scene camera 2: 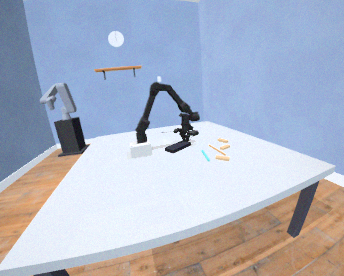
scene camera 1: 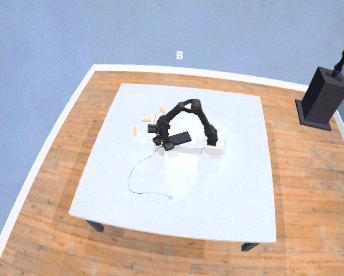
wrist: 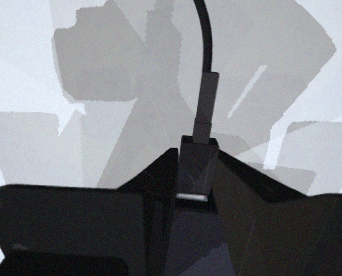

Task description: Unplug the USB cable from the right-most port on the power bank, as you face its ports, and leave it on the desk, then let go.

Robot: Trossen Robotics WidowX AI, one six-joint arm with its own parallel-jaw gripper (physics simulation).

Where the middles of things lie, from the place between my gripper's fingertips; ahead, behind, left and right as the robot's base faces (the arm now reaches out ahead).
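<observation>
My gripper's sitting 10 mm short of the USB plug (wrist: 197, 159), and it's 10 mm below the plug as well.
</observation>
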